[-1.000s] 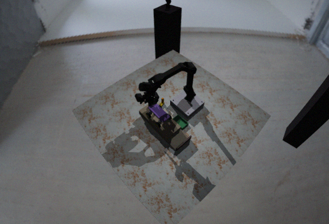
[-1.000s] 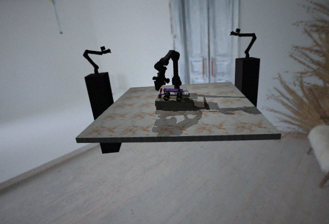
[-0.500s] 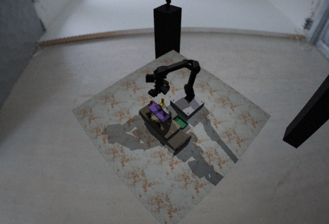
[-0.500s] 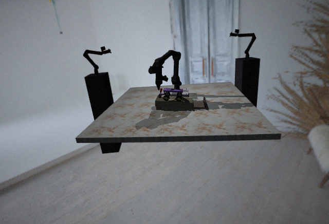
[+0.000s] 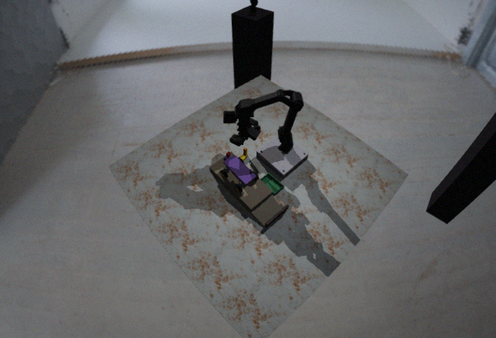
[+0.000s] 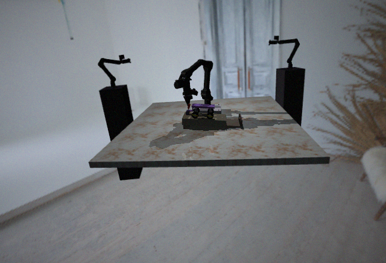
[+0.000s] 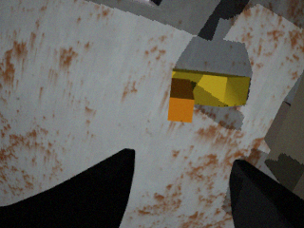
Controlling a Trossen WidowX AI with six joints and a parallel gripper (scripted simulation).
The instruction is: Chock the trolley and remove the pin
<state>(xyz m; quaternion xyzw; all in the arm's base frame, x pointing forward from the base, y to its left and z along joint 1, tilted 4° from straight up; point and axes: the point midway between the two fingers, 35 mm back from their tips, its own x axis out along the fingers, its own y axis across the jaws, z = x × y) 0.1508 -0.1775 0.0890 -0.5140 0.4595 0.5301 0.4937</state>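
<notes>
My gripper tip is now 100 mm above the yellow chock, 20 mm short of it and 10 mm to the right of it. From my gripper tip the other things lie so: ramp: 170 mm ahead, 110 mm to the left, 70 mm below; then red-headed stop pin: 140 mm ahead, 10 mm above; then purple-topped trolley: 170 mm ahead, 100 mm to the left, 10 mm below.
</notes>
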